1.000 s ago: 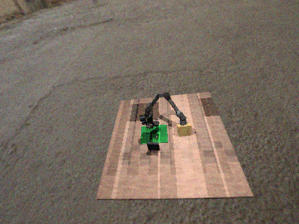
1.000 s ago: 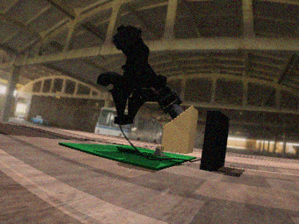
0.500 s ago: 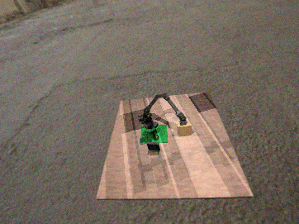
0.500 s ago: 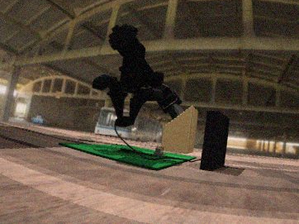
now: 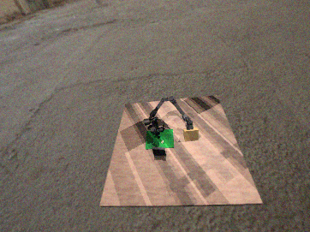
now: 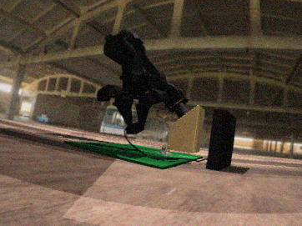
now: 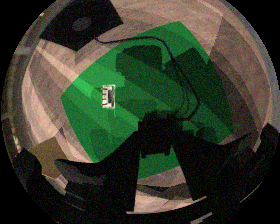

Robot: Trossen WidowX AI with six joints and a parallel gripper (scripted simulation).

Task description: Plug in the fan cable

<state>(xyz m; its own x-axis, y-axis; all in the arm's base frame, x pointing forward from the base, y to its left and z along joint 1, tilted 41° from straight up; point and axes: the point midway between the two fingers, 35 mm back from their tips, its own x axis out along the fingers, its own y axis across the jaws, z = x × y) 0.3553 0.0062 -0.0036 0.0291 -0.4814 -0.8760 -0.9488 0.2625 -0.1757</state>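
My gripper tip is 70 mm above the green board, 20 mm to the right of it and 20 mm past it. From my gripper tip the other things lie so: black plug (10 mm to the right); black fan (200 mm to the left, 40 mm behind).
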